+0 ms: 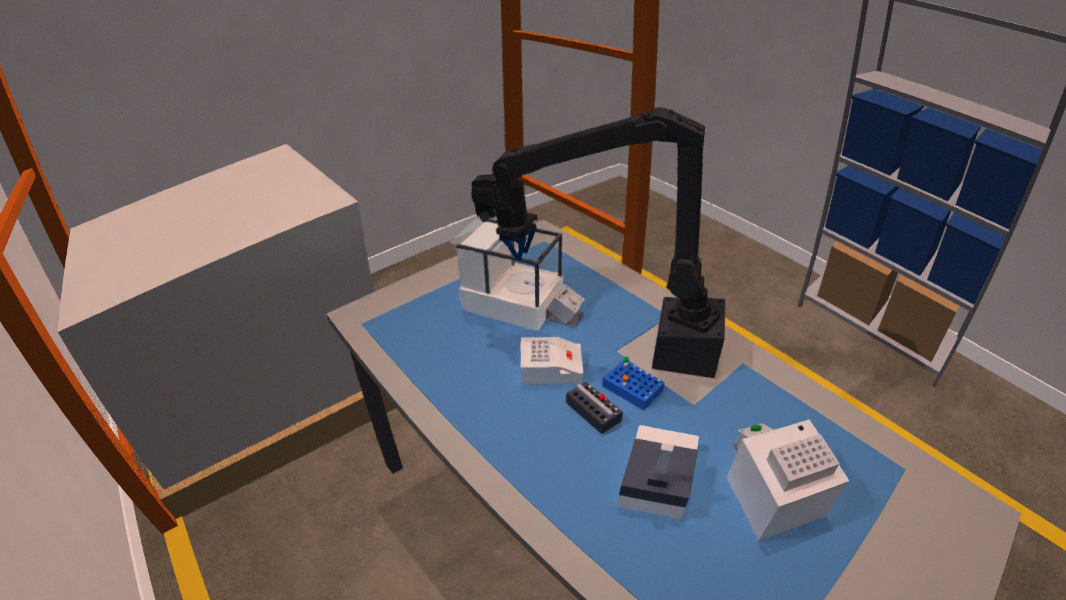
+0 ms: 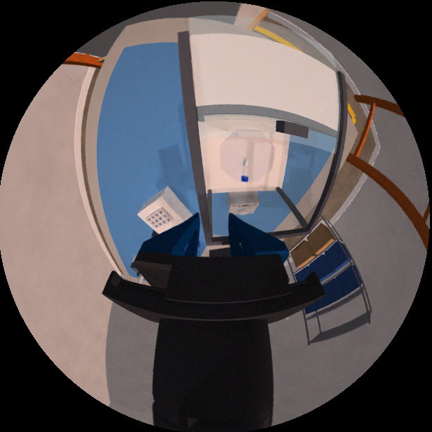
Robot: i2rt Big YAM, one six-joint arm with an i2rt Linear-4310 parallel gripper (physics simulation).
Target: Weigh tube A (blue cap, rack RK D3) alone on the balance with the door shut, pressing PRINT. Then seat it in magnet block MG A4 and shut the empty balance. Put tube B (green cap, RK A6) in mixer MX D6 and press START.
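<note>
Tube A point(image 1: 530, 282) point(image 2: 245, 177), blue-capped, lies on its side on the pan of the balance point(image 1: 501, 307) point(image 2: 265, 70). The balance's glass top door, with its dark handle point(image 2: 292, 129), looks slid back over the white housing. My gripper point(image 1: 519, 255) point(image 2: 213, 217) points down at the balance's top frame, above the pan, its blue fingers slightly apart and empty. The control panel point(image 1: 565, 304) point(image 2: 243, 202) stands beside the balance. Tube B point(image 1: 626, 360) shows its green cap in the blue rack point(image 1: 643, 396). The black magnet block point(image 1: 585, 409) holds a red-capped tube.
A white device point(image 1: 550, 368) point(image 2: 172, 205) with a grid of holes and a red button stands near the balance. A grey-lidded device point(image 1: 647, 465) and a white block device point(image 1: 775, 497) with a holed top and green button point(image 1: 755, 427) stand at the table's other end.
</note>
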